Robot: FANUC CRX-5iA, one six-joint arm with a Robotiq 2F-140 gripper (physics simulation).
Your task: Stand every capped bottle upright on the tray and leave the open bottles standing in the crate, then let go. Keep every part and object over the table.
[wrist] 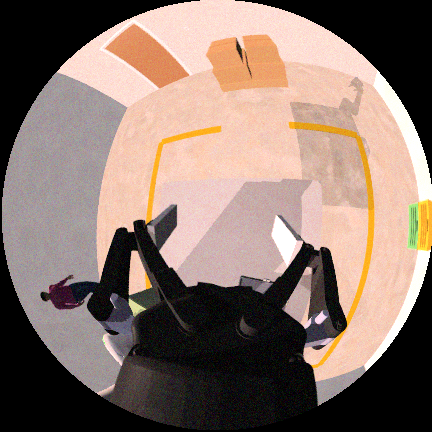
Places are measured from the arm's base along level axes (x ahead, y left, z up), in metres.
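Pixels of known places: gripper, fingertip midpoint: (225, 220).
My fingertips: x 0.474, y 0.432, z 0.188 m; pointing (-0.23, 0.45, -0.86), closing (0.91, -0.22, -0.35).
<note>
Behind a point stands the place of what it marks.
My gripper (225, 220) {y 0.432, x 0.474, z 0.188 m} is open with its two pads wide apart, and I see no object between them. It hangs over the pale table (200, 197) {y 0.620, x 0.179, z -0.338 m}. A thin dark-rimmed grey object (255, 283) {y 0.161, x 0.415, z -0.333 m} shows in part just beyond the gripper body; I cannot tell if it is the tray. A green flat-sided object (143, 301) {y 0.142, x -0.021, z -0.039 m} shows in part at the lower left behind the finger linkage; I cannot tell what it is. No bottle and no crate can be made out; the gripper body hides much of the lower view.
A yellow line (371, 210) on the floor runs around the table. Cardboard boxes (252, 65) stand on the floor beyond the table's far edge. A person (62, 297) in a dark red top is at the left, away from the table. Broad shadows lie across the table.
</note>
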